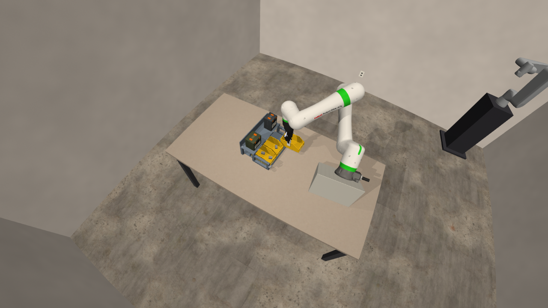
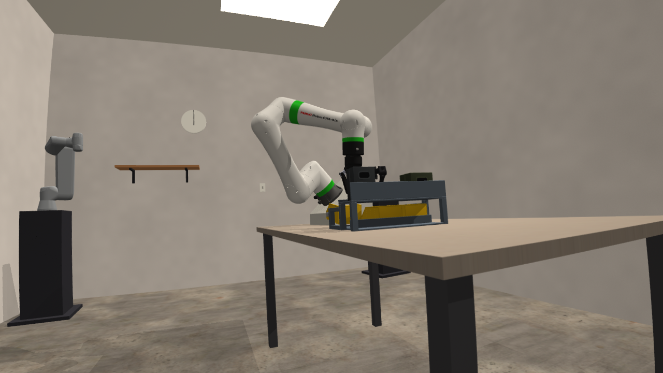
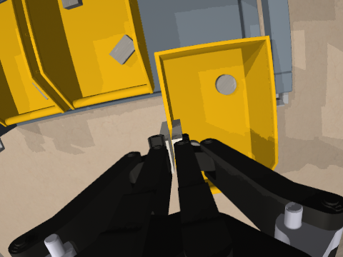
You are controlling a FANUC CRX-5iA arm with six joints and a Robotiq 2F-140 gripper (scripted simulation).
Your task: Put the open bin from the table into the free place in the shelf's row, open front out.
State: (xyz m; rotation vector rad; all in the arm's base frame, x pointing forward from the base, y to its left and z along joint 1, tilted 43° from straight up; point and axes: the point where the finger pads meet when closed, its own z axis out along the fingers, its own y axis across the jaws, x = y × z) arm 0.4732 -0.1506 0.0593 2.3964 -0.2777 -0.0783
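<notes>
The shelf lip lies 100 mm below my hand, 60 mm to the left of it and 40 mm ahead of it. Also, from my hand: grey shelf floor: 170 mm ahead, 100 mm below, 40 mm to the left.
</notes>
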